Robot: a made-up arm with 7 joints.
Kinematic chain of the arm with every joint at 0, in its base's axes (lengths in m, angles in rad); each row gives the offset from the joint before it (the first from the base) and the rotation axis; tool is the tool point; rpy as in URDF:
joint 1: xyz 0 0 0.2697 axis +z
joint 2: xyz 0 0 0 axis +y
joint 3: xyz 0 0 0.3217 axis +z
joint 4: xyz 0.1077 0 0 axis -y
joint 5: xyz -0.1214 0 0.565 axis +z
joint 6: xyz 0 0 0 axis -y
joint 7: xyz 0.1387 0 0 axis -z
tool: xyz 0 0 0 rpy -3.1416 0 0
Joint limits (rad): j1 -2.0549..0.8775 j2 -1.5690..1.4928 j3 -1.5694..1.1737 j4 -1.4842..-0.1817 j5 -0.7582..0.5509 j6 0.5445..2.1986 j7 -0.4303..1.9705
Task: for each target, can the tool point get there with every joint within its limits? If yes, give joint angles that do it. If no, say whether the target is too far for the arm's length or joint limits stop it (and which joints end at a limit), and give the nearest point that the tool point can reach.
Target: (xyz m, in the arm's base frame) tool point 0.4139 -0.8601 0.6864
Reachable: yes | joints -1.3098 0.6175 0.3374 -0.8660 0.2932 1.7039 0.7007
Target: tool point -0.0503 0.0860 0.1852
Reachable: no: joint limits stop it (at a limit: joint 1, joint 2, joint 4, joint 6) | nearest point -0.1514 0.6688 -0.2038 | short by 0.708 m
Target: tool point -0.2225 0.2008 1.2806
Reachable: yes | joints -1.7353 -0.2333 -1.2466 -0.4350 0.2434 1.8095 1.6358
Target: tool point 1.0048 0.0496 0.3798
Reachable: yes | joints 0.2826 0.9053 -0.4420 -0.8139 0.1791 1.1007 0.9541
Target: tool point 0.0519 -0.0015 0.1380
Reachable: no: joint limits stop it (at a limit: joint 2, joint 4, joint 6) | nearest point 0.4360 -0.0126 -0.4404 | short by 0.694 m
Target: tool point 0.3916 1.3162 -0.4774
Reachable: no: too far | nearest point 0.2945 0.8764 -0.1854 | short by 0.537 m
